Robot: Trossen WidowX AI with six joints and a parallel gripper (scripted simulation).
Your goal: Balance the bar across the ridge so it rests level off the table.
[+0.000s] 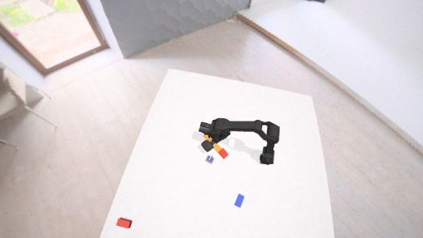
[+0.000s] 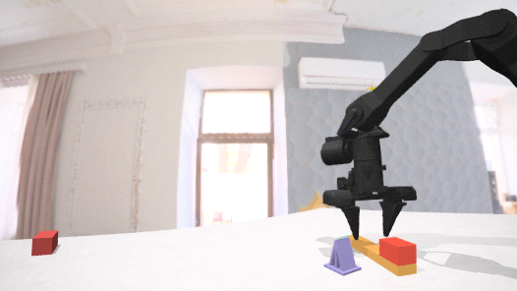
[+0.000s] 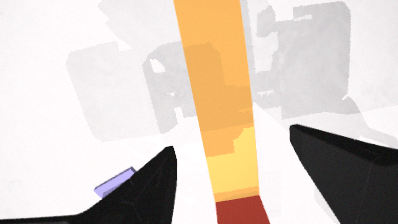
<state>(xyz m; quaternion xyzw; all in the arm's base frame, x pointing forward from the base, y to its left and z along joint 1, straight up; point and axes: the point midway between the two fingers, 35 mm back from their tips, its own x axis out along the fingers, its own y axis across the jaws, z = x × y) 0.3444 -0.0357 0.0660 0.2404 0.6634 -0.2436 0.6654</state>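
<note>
Right now the ridge is 10 mm ahead of my gripper tip, 100 mm to the left of it and 20 mm above it. Also, from my gripper tip: blue block 200 mm behind, 310 mm to the left, 20 mm below; then red block 400 mm ahead, 540 mm to the left, 20 mm below.
</note>
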